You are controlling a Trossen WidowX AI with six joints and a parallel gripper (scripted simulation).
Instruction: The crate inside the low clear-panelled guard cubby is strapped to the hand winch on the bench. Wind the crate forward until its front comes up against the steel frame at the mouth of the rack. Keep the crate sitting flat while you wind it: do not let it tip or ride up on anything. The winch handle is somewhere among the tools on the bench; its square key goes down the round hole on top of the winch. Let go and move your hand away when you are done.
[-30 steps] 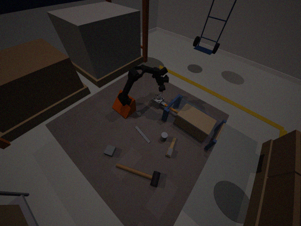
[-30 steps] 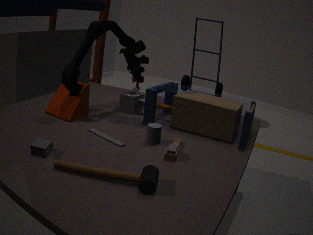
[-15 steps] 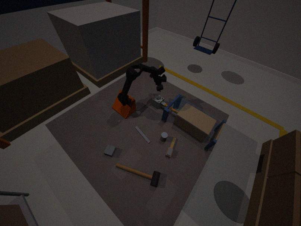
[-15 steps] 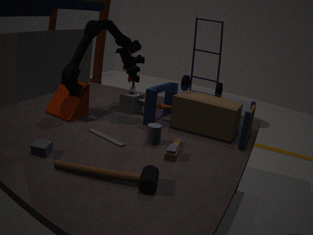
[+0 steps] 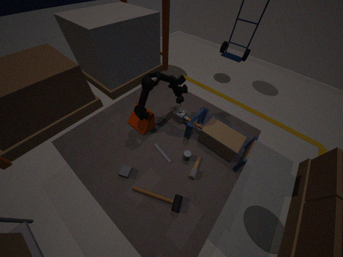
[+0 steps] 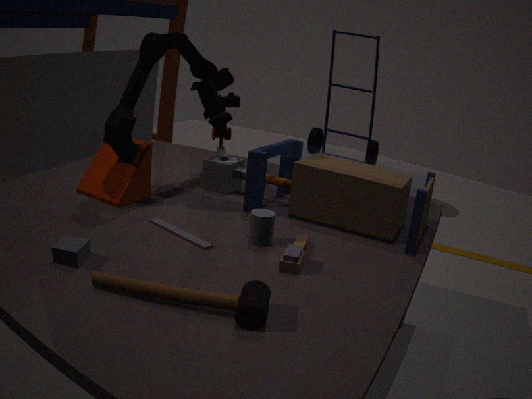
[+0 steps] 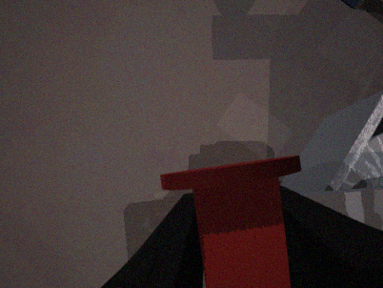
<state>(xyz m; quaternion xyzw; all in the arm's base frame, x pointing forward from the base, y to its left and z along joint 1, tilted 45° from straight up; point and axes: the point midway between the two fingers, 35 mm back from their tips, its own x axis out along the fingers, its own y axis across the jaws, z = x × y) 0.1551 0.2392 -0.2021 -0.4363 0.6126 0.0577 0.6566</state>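
The grey winch lies 3 cm ahead of my gripper tip, 10 cm to the right of it and 10 cm below it. Also, from my gripper tip: flat grey bar 12 cm ahead, 48 cm to the right, 13 cm below; red knob 1 cm behind, 1 cm to the right; small wooden tool 39 cm ahead, 45 cm to the right, 12 cm below.
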